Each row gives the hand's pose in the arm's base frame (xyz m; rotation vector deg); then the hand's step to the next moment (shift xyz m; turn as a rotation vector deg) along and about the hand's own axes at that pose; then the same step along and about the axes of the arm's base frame.
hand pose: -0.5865 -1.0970 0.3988 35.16 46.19 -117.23
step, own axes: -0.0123 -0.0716 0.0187 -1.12 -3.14 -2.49
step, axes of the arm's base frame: -0.0557 0.0249 0.0437 -1.70 3.80 0.07
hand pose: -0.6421 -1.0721 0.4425 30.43 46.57 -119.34
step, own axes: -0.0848 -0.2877 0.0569 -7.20 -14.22 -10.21
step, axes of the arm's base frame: -0.1899 0.1370 0.1958 -6.55 17.60 2.37
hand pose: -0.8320 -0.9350 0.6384 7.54 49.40 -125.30
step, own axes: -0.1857 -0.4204 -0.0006 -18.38 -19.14 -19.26
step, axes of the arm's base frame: -0.1613 0.3166 0.2914 -3.68 32.52 1.99
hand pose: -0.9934 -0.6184 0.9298 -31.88 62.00 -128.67
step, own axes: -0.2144 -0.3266 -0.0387 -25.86 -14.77 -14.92
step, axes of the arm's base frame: 0.0332 0.3269 0.2148 5.84 32.79 0.15
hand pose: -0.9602 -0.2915 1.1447 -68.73 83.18 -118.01
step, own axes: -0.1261 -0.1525 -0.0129 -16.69 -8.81 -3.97
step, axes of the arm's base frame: 0.0905 0.1575 0.0795 8.13 17.49 0.11
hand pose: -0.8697 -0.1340 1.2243 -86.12 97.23 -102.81
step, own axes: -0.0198 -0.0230 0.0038 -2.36 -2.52 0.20
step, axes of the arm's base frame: 0.0219 0.0194 0.0090 2.31 2.40 0.93
